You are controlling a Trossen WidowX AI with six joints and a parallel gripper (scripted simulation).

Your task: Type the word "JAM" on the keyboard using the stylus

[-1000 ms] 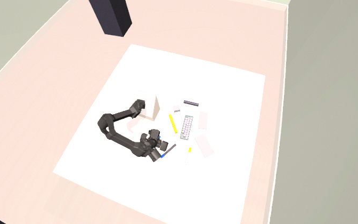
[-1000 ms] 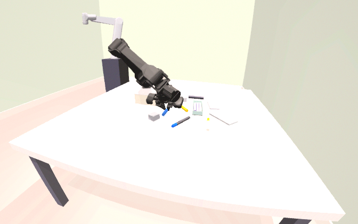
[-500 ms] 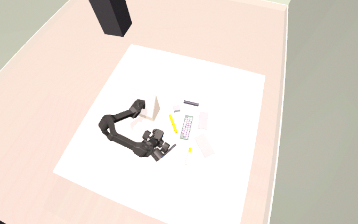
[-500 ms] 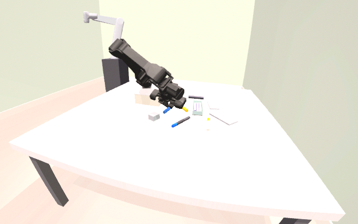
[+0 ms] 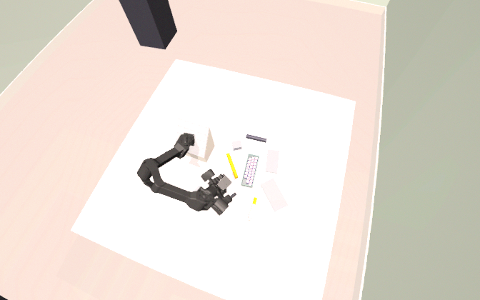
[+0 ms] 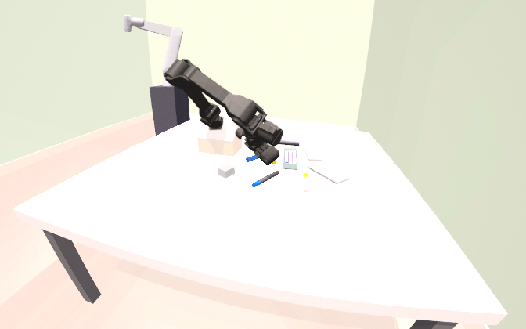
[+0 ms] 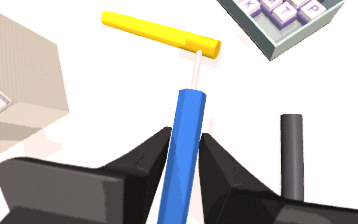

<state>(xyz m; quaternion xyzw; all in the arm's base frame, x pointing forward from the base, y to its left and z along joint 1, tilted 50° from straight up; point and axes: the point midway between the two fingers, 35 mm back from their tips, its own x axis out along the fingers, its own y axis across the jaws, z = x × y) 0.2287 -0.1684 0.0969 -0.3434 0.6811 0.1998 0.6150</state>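
The grey stylus tip is 30 mm ahead of my gripper tip and 40 mm to the left of it. The rest, counted from my gripper tip: blue-capped pen 20 mm ahead, 100 mm to the right, 50 mm below; then yellow marker 10 mm ahead, 130 mm to the left, 50 mm below; then blue stylus 10 mm ahead, 10 mm to the left.
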